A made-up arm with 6 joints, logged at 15 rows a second.
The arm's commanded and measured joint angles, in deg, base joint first. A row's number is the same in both.
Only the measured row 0 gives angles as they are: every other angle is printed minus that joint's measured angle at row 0.
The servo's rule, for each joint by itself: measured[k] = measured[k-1] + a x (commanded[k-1-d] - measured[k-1]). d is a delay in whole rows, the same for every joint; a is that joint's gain. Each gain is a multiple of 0.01, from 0.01 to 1. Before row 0 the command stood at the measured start. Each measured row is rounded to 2 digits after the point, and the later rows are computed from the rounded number. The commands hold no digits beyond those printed.
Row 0, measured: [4.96, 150.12, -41.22, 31.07, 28.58, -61.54]
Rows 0 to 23, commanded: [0.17, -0.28, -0.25, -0.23, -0.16, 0.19]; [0.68, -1.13, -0.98, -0.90, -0.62, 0.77]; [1.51, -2.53, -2.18, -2.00, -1.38, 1.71]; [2.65, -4.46, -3.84, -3.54, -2.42, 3.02]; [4.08, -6.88, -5.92, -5.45, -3.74, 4.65]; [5.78, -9.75, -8.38, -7.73, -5.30, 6.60]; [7.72, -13.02, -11.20, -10.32, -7.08, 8.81]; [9.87, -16.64, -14.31, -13.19, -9.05, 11.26]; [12.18, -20.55, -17.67, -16.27, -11.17, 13.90]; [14.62, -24.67, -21.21, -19.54, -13.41, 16.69]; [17.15, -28.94, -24.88, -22.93, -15.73, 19.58]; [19.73, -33.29, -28.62, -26.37, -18.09, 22.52]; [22.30, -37.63, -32.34, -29.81, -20.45, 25.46]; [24.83, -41.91, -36.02, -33.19, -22.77, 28.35]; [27.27, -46.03, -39.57, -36.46, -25.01, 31.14]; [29.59, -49.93, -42.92, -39.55, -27.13, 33.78]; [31.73, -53.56, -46.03, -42.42, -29.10, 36.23]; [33.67, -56.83, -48.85, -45.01, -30.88, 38.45]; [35.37, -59.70, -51.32, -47.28, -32.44, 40.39]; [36.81, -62.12, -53.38, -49.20, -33.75, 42.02]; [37.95, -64.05, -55.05, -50.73, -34.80, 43.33]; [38.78, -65.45, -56.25, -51.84, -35.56, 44.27]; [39.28, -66.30, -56.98, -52.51, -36.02, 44.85]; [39.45, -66.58, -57.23, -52.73, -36.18, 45.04]
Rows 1 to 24, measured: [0.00, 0.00, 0.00, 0.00, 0.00, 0.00]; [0.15, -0.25, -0.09, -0.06, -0.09, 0.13]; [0.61, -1.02, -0.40, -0.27, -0.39, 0.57]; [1.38, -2.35, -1.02, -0.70, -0.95, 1.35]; [2.47, -4.21, -2.01, -1.41, -1.79, 2.49]; [3.85, -6.56, -3.38, -2.42, -2.90, 3.96]; [5.51, -9.37, -5.13, -3.75, -4.27, 5.76]; [7.41, -12.58, -7.25, -5.39, -5.87, 7.83]; [9.53, -16.15, -9.72, -7.34, -7.68, 10.16]; [11.81, -20.02, -12.50, -9.57, -9.67, 12.70]; [14.23, -24.11, -15.55, -12.06, -11.80, 15.41]; [16.74, -28.36, -18.82, -14.78, -14.04, 18.25]; [19.31, -32.70, -22.25, -17.68, -16.35, 21.15]; [21.88, -37.04, -25.78, -20.71, -18.69, 24.08]; [24.42, -41.33, -29.36, -23.83, -21.02, 26.98]; [26.87, -45.47, -32.93, -26.99, -23.29, 29.81]; [29.21, -49.39, -36.43, -30.13, -25.48, 32.51]; [31.38, -53.06, -39.79, -33.20, -27.54, 35.04]; [33.35, -56.38, -42.96, -36.15, -29.44, 37.36]; [35.09, -59.30, -45.89, -38.93, -31.15, 39.42]; [36.57, -61.78, -48.51, -41.50, -32.63, 41.19]; [37.76, -63.78, -50.80, -43.81, -33.87, 42.65]; [38.64, -65.25, -52.71, -45.82, -34.83, 43.75]; [39.19, -66.17, -54.20, -47.49, -35.51, 44.50]
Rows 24 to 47, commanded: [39.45, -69.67, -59.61, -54.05, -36.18, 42.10]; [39.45, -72.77, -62.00, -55.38, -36.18, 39.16]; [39.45, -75.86, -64.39, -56.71, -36.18, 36.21]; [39.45, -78.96, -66.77, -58.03, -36.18, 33.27]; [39.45, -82.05, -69.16, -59.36, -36.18, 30.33]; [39.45, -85.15, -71.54, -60.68, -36.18, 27.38]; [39.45, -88.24, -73.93, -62.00, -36.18, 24.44]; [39.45, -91.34, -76.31, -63.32, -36.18, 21.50]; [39.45, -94.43, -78.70, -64.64, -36.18, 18.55]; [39.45, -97.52, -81.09, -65.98, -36.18, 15.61]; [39.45, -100.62, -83.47, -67.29, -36.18, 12.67]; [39.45, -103.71, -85.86, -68.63, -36.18, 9.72]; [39.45, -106.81, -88.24, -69.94, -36.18, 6.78]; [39.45, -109.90, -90.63, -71.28, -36.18, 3.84]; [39.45, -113.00, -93.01, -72.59, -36.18, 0.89]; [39.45, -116.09, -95.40, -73.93, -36.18, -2.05]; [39.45, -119.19, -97.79, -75.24, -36.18, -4.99]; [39.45, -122.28, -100.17, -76.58, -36.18, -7.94]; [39.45, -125.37, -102.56, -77.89, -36.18, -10.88]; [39.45, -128.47, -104.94, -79.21, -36.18, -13.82]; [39.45, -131.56, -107.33, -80.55, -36.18, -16.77]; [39.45, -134.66, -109.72, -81.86, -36.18, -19.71]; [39.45, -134.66, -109.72, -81.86, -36.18, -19.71]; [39.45, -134.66, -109.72, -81.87, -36.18, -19.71]
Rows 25 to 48, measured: [39.41, -66.53, -55.26, -48.80, -35.89, 44.87]; [39.44, -69.29, -56.78, -50.11, -36.06, 42.99]; [39.45, -72.35, -58.61, -51.43, -36.13, 40.39]; [39.45, -75.44, -60.63, -52.75, -36.16, 37.55]; [39.45, -78.54, -62.78, -54.07, -36.17, 34.64]; [39.45, -81.63, -65.01, -55.39, -36.18, 31.71]; [39.45, -84.73, -67.30, -56.71, -36.18, 28.77]; [39.45, -87.82, -69.62, -58.03, -36.18, 25.83]; [39.45, -90.92, -71.96, -59.35, -36.18, 22.89]; [39.45, -94.01, -74.32, -60.67, -36.18, 19.94]; [39.45, -97.10, -76.69, -62.00, -36.18, 17.00]; [39.45, -100.20, -79.06, -63.32, -36.18, 14.06]; [39.45, -103.29, -81.44, -64.65, -36.18, 11.11]; [39.45, -106.39, -83.82, -65.97, -36.18, 8.17]; [39.45, -109.48, -86.20, -67.30, -36.18, 5.23]; [39.45, -112.58, -88.58, -68.62, -36.18, 2.28]; [39.45, -115.67, -90.97, -69.95, -36.18, -0.66]; [39.45, -118.77, -93.36, -71.27, -36.18, -3.60]; [39.45, -121.86, -95.74, -72.60, -36.18, -6.55]; [39.45, -124.95, -98.13, -73.92, -36.18, -9.49]; [39.45, -128.05, -100.51, -75.24, -36.18, -12.43]; [39.45, -131.14, -102.90, -76.57, -36.18, -15.38]; [39.45, -134.24, -105.29, -77.89, -36.18, -18.32]; [39.45, -134.61, -106.84, -78.88, -36.18, -19.27]
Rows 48 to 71, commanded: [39.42, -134.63, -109.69, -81.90, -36.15, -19.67]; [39.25, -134.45, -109.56, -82.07, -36.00, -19.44]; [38.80, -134.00, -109.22, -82.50, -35.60, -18.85]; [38.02, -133.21, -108.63, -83.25, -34.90, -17.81]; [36.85, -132.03, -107.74, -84.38, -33.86, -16.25]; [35.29, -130.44, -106.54, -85.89, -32.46, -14.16]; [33.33, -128.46, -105.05, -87.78, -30.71, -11.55]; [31.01, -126.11, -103.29, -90.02, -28.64, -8.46]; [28.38, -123.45, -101.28, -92.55, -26.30, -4.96]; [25.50, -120.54, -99.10, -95.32, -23.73, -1.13]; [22.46, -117.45, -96.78, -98.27, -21.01, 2.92]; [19.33, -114.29, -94.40, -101.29, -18.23, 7.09]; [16.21, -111.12, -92.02, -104.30, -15.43, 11.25]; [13.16, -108.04, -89.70, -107.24, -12.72, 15.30]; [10.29, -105.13, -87.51, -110.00, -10.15, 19.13]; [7.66, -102.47, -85.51, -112.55, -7.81, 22.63]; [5.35, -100.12, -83.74, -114.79, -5.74, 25.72]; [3.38, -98.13, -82.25, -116.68, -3.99, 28.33]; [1.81, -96.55, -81.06, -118.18, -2.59, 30.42]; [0.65, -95.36, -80.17, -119.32, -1.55, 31.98]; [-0.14, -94.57, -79.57, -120.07, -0.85, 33.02]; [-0.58, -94.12, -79.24, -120.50, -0.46, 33.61]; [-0.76, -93.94, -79.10, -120.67, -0.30, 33.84]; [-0.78, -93.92, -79.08, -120.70, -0.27, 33.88]
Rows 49 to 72, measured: [39.45, -134.65, -107.85, -79.63, -36.18, -19.57]; [39.42, -134.63, -108.49, -80.20, -36.16, -19.64]; [39.27, -134.47, -108.86, -80.67, -36.07, -19.50]; [38.87, -134.06, -108.99, -81.13, -35.80, -19.06]; [38.14, -133.31, -108.86, -81.66, -35.29, -18.21]; [37.03, -132.18, -108.47, -82.34, -34.47, -16.88]; [35.53, -130.65, -107.79, -83.23, -33.32, -15.03]; [33.64, -128.72, -106.83, -84.37, -31.83, -12.66]; [31.38, -126.42, -105.59, -85.78, -30.01, -9.80]; [28.80, -123.81, -104.08, -87.47, -27.90, -6.51]; [25.96, -120.93, -102.34, -89.43, -25.52, -2.85]; [22.95, -117.87, -100.39, -91.64, -22.95, 1.07]; [19.84, -114.72, -98.29, -94.05, -20.26, 5.16]; [16.72, -111.55, -96.10, -96.61, -17.51, 9.30]; [13.66, -108.46, -93.86, -99.27, -14.78, 13.38]; [10.76, -105.53, -91.64, -101.95, -12.14, 17.29]; [8.09, -102.84, -89.49, -104.60, -9.67, 20.92]; [5.73, -100.45, -87.48, -107.15, -7.43, 24.18]; [3.71, -98.41, -85.65, -109.53, -5.47, 27.00]; [2.08, -96.77, -84.04, -111.69, -3.83, 29.33]; [0.85, -95.53, -82.69, -113.60, -2.53, 31.13]; [0.00, -94.69, -81.60, -115.22, -1.57, 32.42]; [-0.50, -94.19, -80.77, -116.54, -0.94, 33.23]; [-0.72, -93.97, -80.19, -117.57, -0.58, 33.64]
